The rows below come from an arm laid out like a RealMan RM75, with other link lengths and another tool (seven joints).
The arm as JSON. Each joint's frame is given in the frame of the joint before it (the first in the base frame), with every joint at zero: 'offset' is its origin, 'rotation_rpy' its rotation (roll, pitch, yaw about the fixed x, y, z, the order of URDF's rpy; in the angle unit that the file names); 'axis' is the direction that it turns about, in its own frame. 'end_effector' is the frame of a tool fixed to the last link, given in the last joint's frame.
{
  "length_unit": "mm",
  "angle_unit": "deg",
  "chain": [
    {
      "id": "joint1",
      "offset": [
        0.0,
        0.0,
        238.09
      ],
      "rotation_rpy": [
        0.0,
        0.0,
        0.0
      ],
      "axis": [
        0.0,
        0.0,
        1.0
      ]
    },
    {
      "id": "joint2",
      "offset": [
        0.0,
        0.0,
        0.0
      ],
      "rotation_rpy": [
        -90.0,
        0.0,
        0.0
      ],
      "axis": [
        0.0,
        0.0,
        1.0
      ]
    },
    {
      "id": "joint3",
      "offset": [
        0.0,
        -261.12,
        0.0
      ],
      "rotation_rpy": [
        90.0,
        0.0,
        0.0
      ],
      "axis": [
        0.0,
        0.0,
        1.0
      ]
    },
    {
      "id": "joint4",
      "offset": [
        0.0,
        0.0,
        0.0
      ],
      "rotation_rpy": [
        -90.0,
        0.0,
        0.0
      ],
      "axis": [
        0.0,
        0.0,
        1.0
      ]
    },
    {
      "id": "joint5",
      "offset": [
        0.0,
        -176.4,
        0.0
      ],
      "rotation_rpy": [
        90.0,
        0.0,
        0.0
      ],
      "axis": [
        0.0,
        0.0,
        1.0
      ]
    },
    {
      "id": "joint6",
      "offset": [
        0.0,
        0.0,
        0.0
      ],
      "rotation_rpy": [
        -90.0,
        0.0,
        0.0
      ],
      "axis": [
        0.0,
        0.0,
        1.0
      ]
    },
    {
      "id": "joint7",
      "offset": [
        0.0,
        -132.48,
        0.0
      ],
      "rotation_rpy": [
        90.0,
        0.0,
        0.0
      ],
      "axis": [
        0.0,
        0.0,
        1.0
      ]
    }
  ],
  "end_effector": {
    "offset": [
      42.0,
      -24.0,
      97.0
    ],
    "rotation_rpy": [
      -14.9,
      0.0,
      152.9
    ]
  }
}
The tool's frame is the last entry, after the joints.
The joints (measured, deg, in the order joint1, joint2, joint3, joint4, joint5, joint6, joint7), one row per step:
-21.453, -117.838, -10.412, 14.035, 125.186, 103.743, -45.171
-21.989, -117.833, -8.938, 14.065, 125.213, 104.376, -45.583
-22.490, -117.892, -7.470, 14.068, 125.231, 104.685, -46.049
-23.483, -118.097, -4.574, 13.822, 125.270, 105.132, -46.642
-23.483, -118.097, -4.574, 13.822, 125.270, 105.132, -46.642
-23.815, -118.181, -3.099, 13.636, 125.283, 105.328, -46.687
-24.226, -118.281, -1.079, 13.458, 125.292, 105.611, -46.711
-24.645, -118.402, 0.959, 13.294, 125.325, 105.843, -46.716
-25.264, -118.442, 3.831, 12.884, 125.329, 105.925, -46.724
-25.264, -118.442, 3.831, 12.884, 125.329, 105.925, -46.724
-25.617, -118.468, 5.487, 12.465, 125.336, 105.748, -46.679
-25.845, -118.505, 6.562, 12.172, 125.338, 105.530, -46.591
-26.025, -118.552, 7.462, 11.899, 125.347, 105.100, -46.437
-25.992, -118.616, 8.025, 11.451, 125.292, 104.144, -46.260
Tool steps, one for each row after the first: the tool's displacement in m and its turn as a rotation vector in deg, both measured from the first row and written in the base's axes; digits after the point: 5 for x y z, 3 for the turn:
0.00675, -0.00056, -0.00401, -1.439, -0.078, -1.628
0.01245, -0.00081, -0.00881, -2.959, -0.114, -2.908
0.02396, -0.00199, -0.01926, -5.892, -0.154, -5.428
0.02396, -0.00199, -0.01926, -5.892, -0.154, -5.428
0.02883, -0.00362, -0.02447, -7.237, -0.018, -6.603
0.03496, -0.00626, -0.03127, -9.022, 0.272, -8.177
0.04089, -0.00919, -0.03828, -10.837, 0.618, -9.729
0.04819, -0.01303, -0.04781, -13.380, 1.202, -11.717
0.04819, -0.01303, -0.04781, -13.380, 1.202, -11.717
0.05195, -0.01523, -0.05388, -14.883, 1.540, -12.696
0.05418, -0.01662, -0.05810, -15.830, 1.824, -13.271
0.05547, -0.01743, -0.06220, -16.584, 2.222, -13.583
0.05433, -0.01711, -0.06641, -17.050, 2.601, -13.115

